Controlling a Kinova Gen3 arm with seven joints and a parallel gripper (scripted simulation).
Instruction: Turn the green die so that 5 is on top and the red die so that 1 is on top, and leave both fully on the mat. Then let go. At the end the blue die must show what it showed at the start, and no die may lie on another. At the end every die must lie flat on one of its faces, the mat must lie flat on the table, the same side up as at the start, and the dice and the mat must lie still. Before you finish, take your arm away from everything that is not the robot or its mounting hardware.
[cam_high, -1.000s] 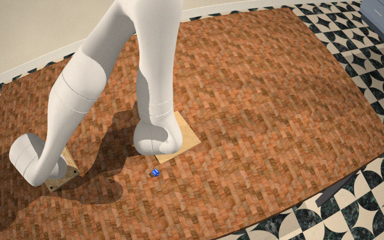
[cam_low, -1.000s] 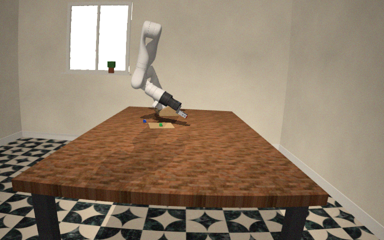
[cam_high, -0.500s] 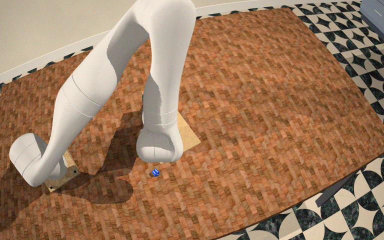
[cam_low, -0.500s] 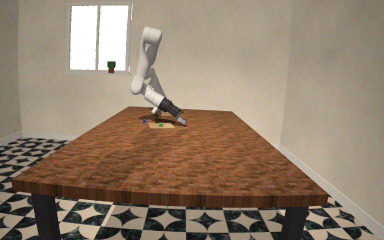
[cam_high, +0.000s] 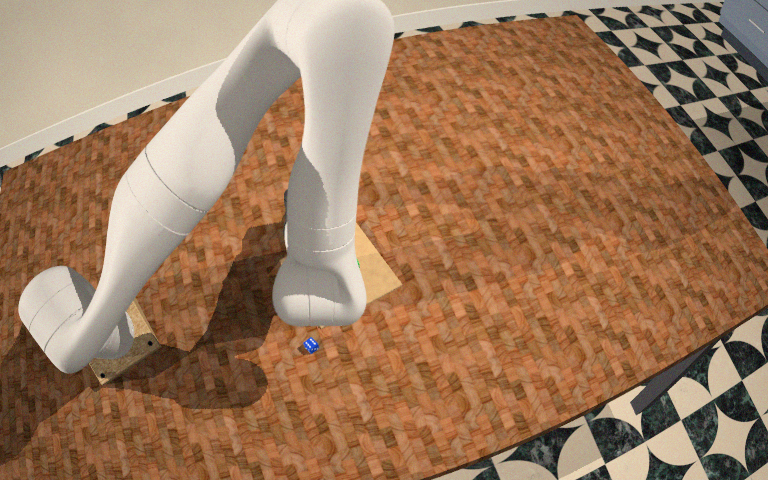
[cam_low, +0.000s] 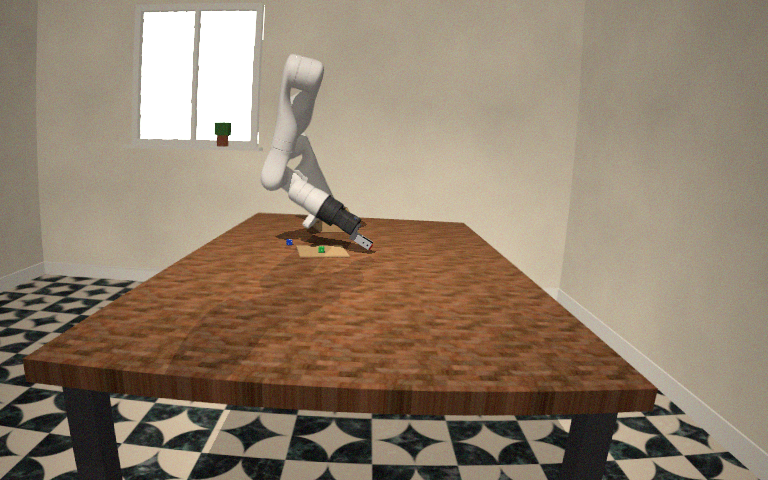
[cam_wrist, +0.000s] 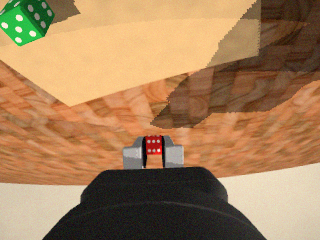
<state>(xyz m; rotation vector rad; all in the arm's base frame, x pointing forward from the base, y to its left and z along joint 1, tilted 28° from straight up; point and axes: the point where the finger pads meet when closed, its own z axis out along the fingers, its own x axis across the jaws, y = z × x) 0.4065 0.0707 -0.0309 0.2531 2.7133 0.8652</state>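
My hand is 13 cm to the left of the tan mat, 3 cm above it and 1 cm past it. Round my hand: green die (13 cm to the right, 2 cm below, 1 cm ahead); then red die (1 cm to the left, 1 cm below); then blue die (22 cm to the right, 11 cm behind, 2 cm below).
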